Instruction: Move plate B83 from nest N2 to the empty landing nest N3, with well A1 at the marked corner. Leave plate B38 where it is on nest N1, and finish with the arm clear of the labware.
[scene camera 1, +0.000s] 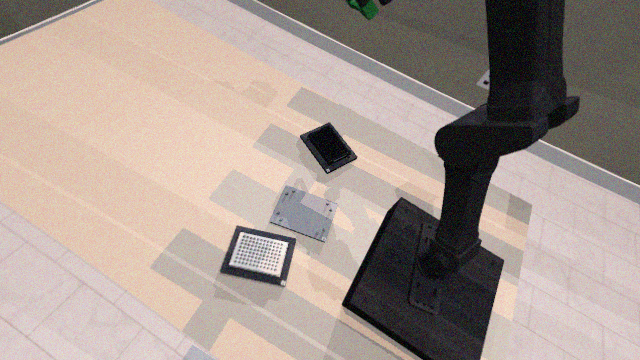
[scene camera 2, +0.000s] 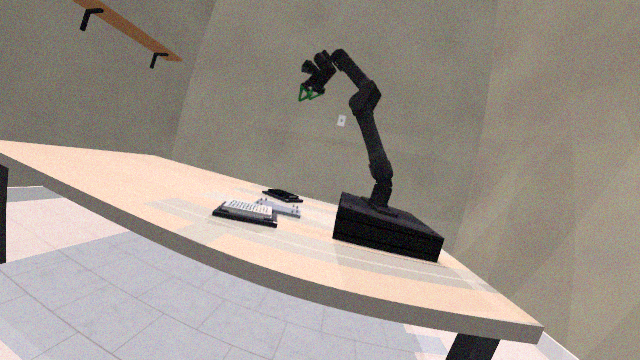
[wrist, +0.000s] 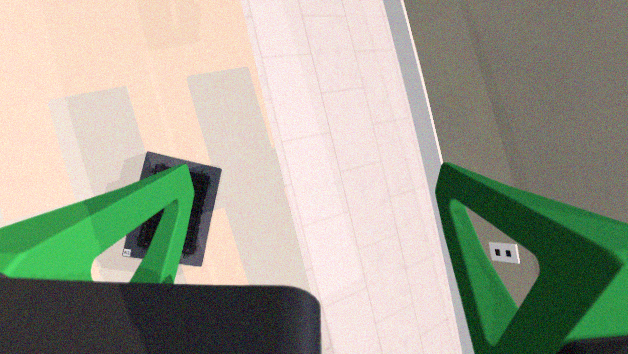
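Observation:
A white well plate (scene camera 1: 259, 253) (scene camera 2: 247, 208) sits on a dark nest (scene camera 1: 250, 277) (scene camera 2: 245, 220). A black plate (scene camera 1: 327, 142) (wrist: 201, 200) sits on another dark nest (scene camera 1: 346, 160) (wrist: 212, 202), partly behind a green finger in the wrist view. The grey nest (scene camera 1: 300, 217) (scene camera 2: 286, 207) between them is empty, with small pins near its corners. Small white tags mark nest corners; I cannot read the plate or nest names. My gripper (scene camera 2: 310, 95) (wrist: 314, 177) is open and empty, high above the table and apart from all labware. Part of it shows at the top edge in scene camera 1.
The arm's black base (scene camera 1: 385, 290) (scene camera 2: 387, 230) stands on the table (scene camera 1: 100, 125) (scene camera 2: 125, 185) beside the nests. A wall outlet (scene camera 2: 341, 120) (wrist: 504, 252) is on the wall behind. A wooden shelf (scene camera 2: 130, 30) hangs at the upper left in scene camera 2.

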